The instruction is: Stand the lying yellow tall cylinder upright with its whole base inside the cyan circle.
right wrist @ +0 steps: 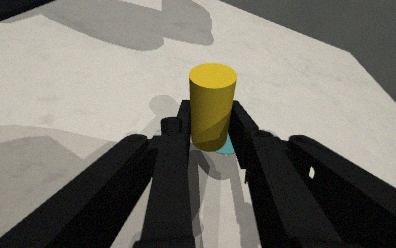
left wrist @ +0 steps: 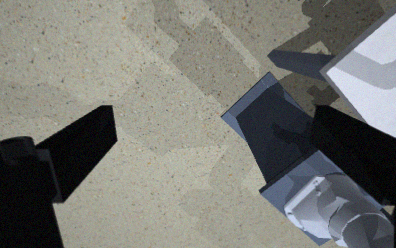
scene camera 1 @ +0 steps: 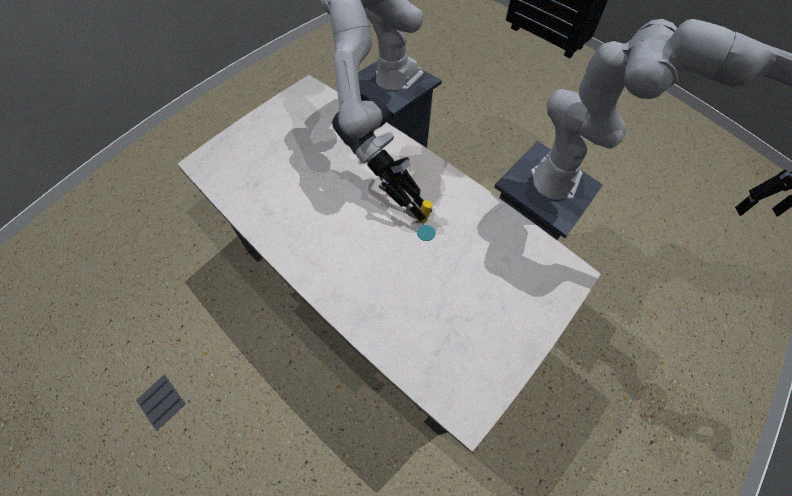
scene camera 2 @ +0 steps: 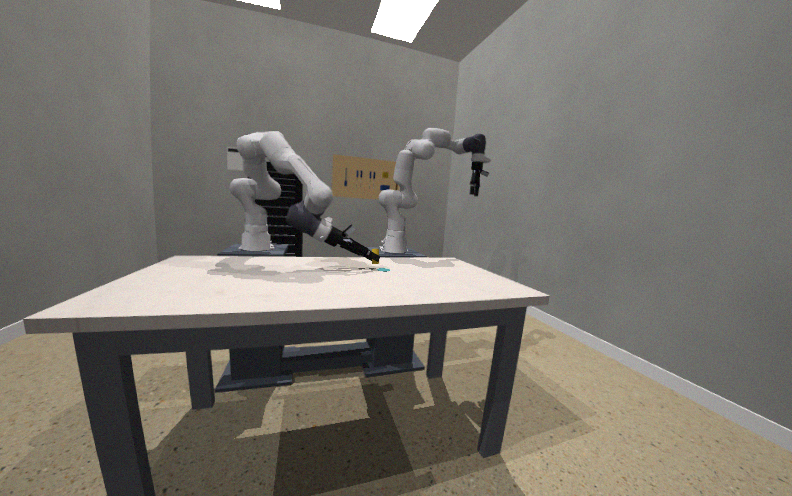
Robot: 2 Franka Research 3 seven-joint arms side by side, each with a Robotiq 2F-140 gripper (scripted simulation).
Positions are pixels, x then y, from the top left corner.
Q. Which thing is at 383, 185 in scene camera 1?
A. My right gripper.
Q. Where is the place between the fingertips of my left gripper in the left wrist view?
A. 213, 123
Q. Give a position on a yellow cylinder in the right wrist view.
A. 212, 86
